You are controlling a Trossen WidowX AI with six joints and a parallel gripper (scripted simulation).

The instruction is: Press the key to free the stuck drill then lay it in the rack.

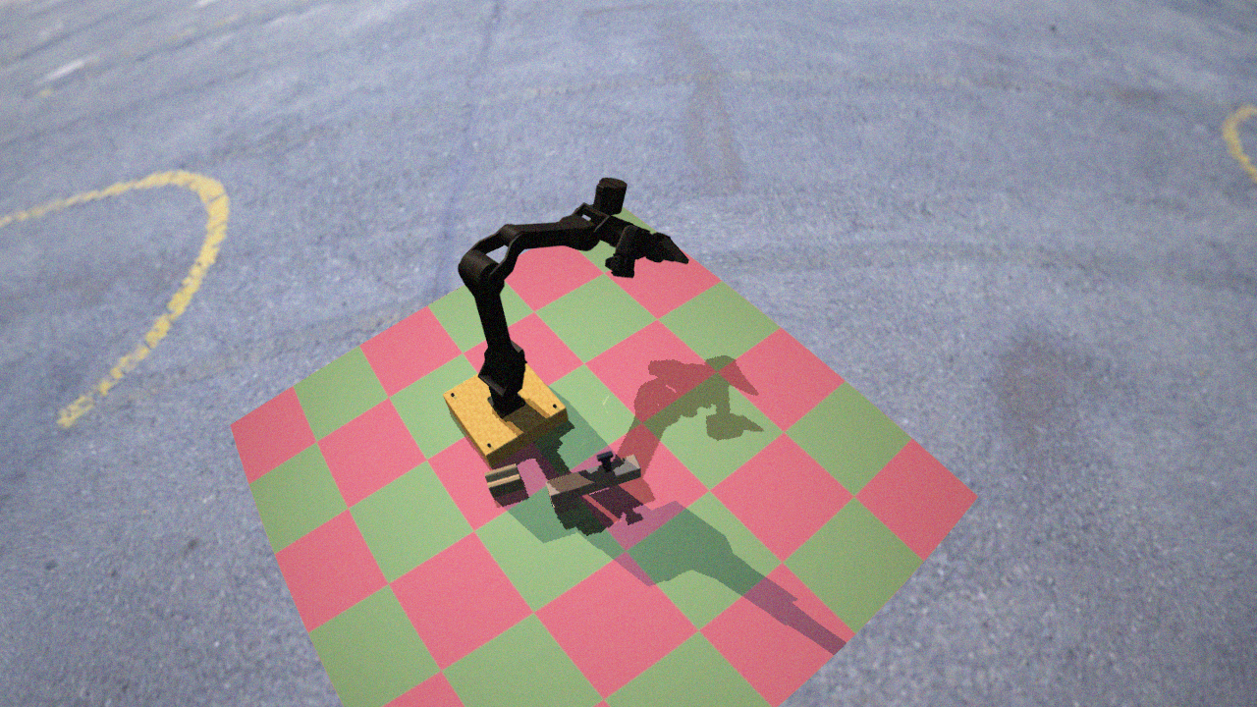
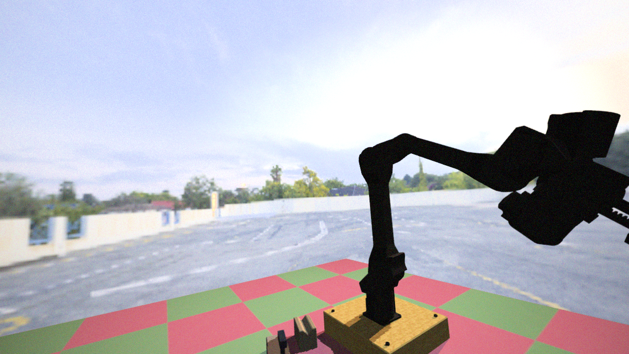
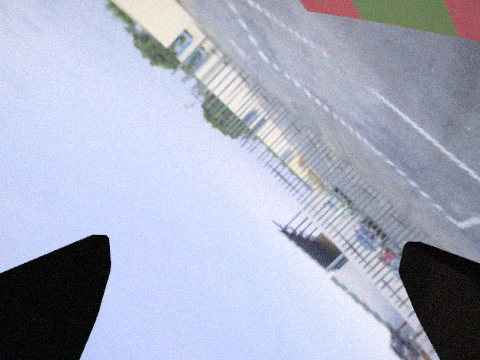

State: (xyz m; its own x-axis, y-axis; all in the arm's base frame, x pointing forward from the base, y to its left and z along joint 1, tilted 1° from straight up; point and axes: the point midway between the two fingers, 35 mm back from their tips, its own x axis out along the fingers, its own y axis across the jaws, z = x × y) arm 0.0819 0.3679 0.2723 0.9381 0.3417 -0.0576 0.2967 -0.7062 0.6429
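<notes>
Right now the dark key is 32 cm to the right of my gripper tip, 21 cm below it and 17 cm ahead of it. Also, from my gripper tip: notched rack 49 cm to the right, 29 cm below, 4 cm ahead; then long grey block 35 cm to the right, 27 cm below, 16 cm ahead; then drill 37 cm to the right, 26 cm below, 15 cm ahead.
</notes>
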